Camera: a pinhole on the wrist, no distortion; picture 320 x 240 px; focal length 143.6 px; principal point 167.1 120.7 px. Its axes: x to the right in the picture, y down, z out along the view. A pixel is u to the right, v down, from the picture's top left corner.
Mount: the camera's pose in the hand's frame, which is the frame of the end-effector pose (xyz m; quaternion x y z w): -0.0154 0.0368 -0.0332 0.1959 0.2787 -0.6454 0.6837
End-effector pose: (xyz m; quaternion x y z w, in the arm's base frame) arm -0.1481 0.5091 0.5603 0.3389 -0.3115 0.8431 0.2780
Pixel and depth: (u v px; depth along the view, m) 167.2 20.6 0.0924
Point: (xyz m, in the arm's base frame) -0.0708 0.4782 0.5443
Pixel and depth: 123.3 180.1 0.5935
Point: -0.0111 0.3326 1.1403
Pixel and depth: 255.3 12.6 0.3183
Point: 0.2530 0.5957 0.5800
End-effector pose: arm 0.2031 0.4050 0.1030 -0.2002 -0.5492 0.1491 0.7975
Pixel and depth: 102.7 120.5 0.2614
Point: -0.0168 0.4181 0.2107
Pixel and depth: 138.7 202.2 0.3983
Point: 0.0142 0.4550 0.4736
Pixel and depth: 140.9 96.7 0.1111
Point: 0.1341 0.3897 0.1171
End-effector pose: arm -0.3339 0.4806 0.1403 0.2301 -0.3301 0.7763 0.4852
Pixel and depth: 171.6 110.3 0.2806
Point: -0.1936 0.3956 0.3042
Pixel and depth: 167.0 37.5 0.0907
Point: -0.2863 0.4243 0.1375
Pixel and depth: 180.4 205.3 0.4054
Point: -0.2374 0.5444 0.5481
